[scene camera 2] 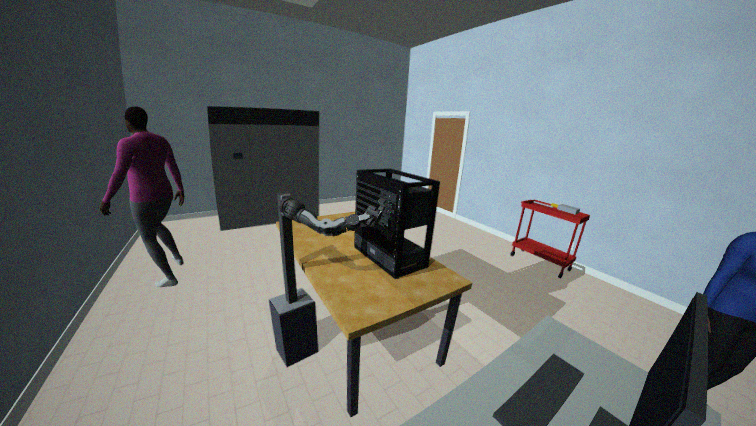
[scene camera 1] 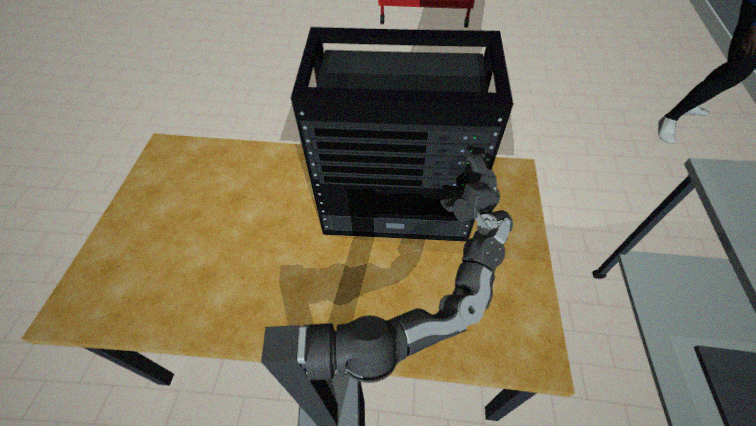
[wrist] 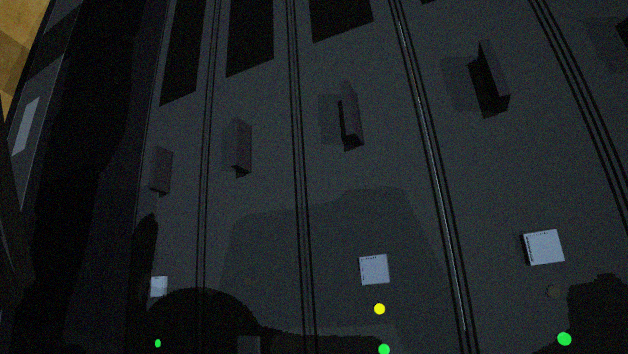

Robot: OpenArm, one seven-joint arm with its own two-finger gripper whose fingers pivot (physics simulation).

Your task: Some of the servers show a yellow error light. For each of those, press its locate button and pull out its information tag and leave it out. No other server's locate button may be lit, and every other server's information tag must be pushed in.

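Note:
The black rack holds servers. My gripper is open and empty at the rack's right front; in the wrist view a dark finger edge shows at far left. There the server faces run as upright strips. The middle server has a yellow light, a green light and a pale button. The bottom server's button and the second-from-top server's button have green lights below. Dark tags protrude; how far each is out is unclear.
The rack stands on the yellow-brown table. A grey desk stands to the right. A red cart stands behind. A person in pink and one in blue are in the room.

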